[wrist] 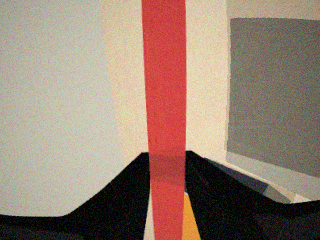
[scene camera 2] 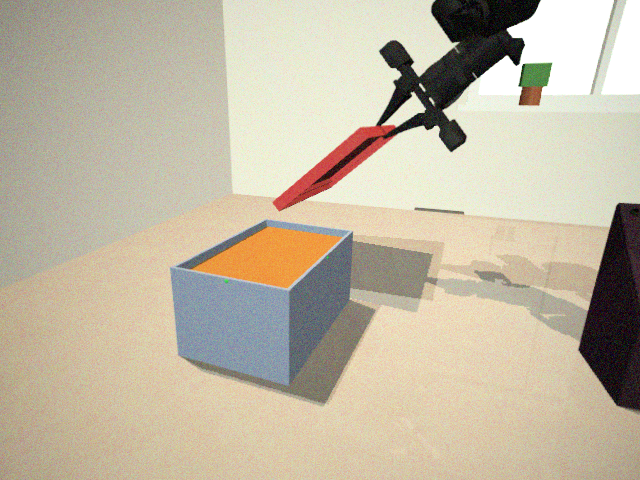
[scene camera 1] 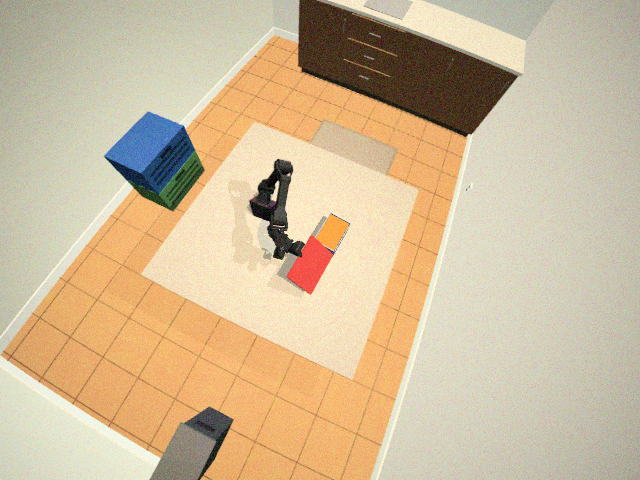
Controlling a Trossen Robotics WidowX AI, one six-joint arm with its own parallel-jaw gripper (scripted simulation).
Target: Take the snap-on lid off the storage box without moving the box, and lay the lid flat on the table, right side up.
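In the wrist view I can see my gripper. It holds a red lid, and the scene also has a blue-grey storage box in it.
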